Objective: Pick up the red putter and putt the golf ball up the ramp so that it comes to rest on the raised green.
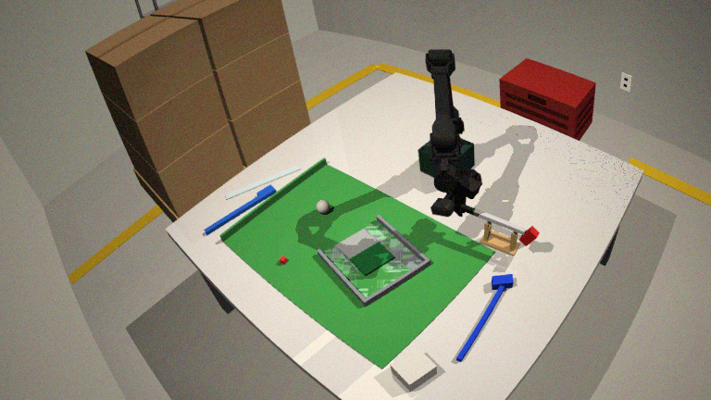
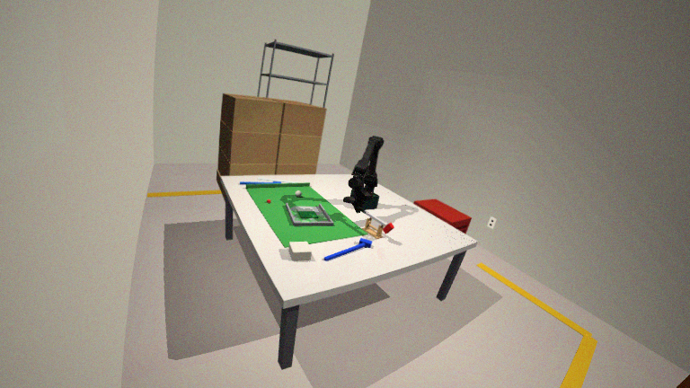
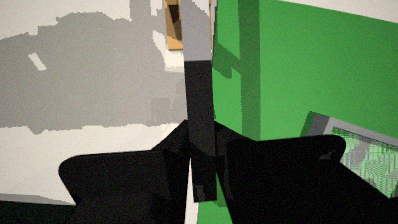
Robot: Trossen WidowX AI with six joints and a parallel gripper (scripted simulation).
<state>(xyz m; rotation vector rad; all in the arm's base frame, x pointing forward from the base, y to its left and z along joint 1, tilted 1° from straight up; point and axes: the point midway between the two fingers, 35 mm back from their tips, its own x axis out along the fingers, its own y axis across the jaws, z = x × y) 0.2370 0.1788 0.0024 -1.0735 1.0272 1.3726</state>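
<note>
Now: gripper tip 10 mm past the red putter, 110 mm to the right of it and 20 mm below it. Also, from my gripper tip: wooden rack (10 mm behind, 130 mm to the left, 30 mm below); green mat (240 mm ahead, 240 mm to the right, 60 mm below); white golf ball (160 mm ahead, 420 mm to the right, 40 mm below).
</note>
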